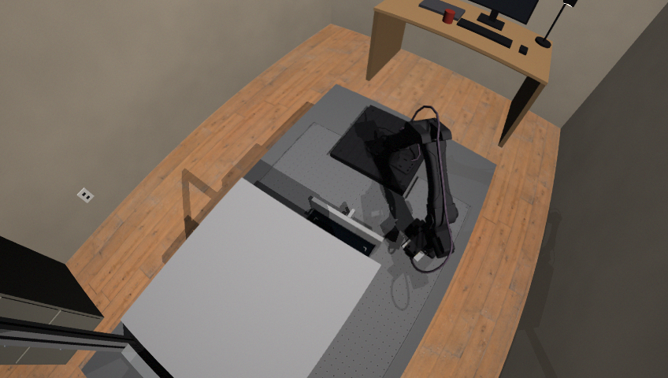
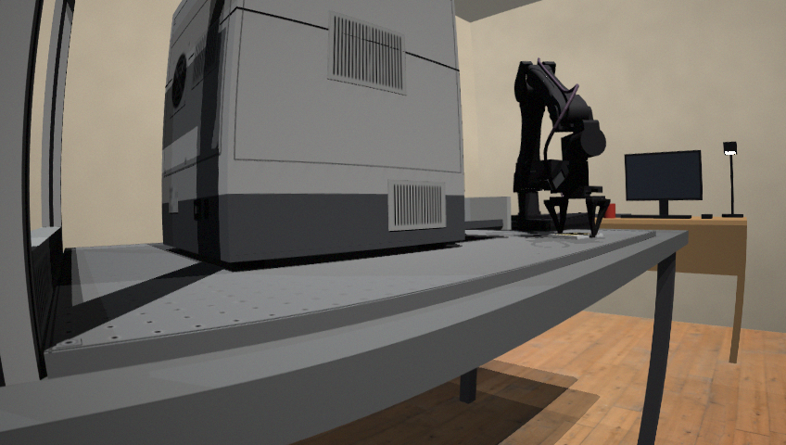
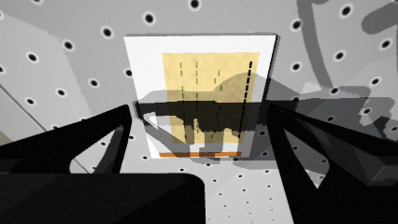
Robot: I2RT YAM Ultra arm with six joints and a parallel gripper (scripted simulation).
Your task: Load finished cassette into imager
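The finished cassette lies 10 mm below my hand. The rest, counted from my hand: drawer (240 mm to the right, 220 mm ahead, 40 mm above).
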